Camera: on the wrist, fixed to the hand. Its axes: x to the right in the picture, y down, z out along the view.
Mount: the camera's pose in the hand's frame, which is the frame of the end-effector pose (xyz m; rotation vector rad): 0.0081 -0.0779 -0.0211 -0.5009 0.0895 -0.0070
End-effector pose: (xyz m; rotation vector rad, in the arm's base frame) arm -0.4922 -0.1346 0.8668 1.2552 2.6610 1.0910
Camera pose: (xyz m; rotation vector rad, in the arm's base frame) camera -0.5564 -0.1756 0.8390 1.1119 2.2219 1.7034
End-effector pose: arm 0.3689 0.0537 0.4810 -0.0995 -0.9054 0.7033
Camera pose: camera 0.4284 0.0026 0.5016 -0.5677 -0.9789 0.4488
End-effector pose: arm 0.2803 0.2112 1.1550 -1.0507 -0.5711 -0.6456
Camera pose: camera 0.2322 0.1630 1.1991 -1.4780 -0.3391 -0.8623
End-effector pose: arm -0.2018 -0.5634 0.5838 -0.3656 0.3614 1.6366
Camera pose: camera -0.1245 -0.5582 0.5598 -0.8165 0.0089 1.6966
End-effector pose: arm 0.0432 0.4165 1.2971 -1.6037 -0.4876 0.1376
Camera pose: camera 0.0408 0.4016 1.3768 -2.0866 -0.4812 -0.0690
